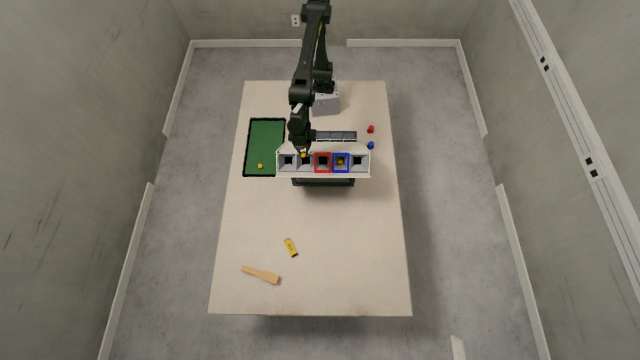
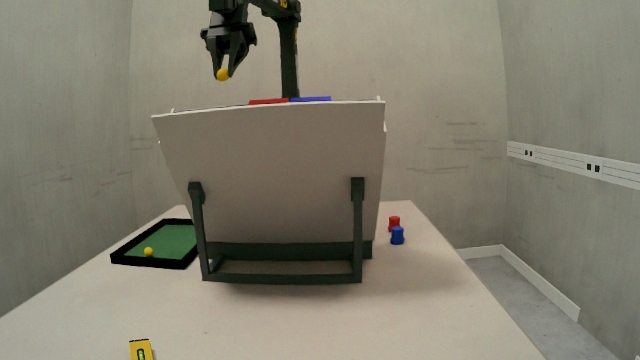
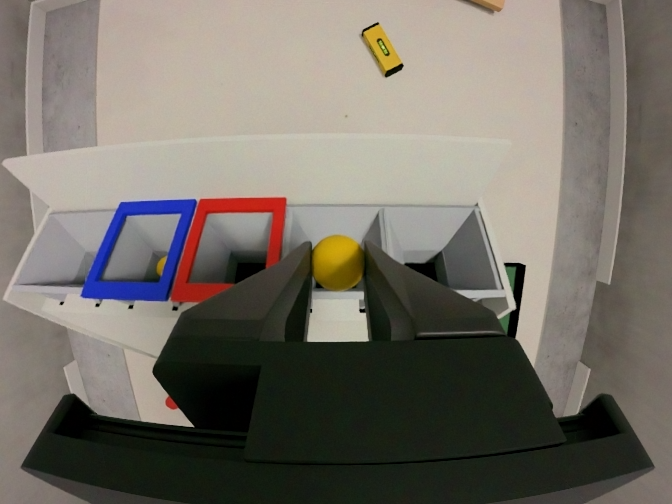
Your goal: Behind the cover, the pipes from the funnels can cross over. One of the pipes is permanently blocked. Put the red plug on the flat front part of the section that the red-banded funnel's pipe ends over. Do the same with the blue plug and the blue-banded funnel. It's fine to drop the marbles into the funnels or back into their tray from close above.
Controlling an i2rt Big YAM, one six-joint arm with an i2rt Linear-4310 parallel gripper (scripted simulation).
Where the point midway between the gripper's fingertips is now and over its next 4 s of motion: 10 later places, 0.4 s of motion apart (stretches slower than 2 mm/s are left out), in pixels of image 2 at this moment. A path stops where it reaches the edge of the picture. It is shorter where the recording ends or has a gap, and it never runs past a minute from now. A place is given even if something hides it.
My gripper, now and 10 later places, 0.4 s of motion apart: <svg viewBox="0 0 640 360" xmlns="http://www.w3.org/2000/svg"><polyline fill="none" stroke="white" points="222,77 225,94 224,94 226,96 226,91 226,91 225,81 224,71 224,66 222,63 221,66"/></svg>
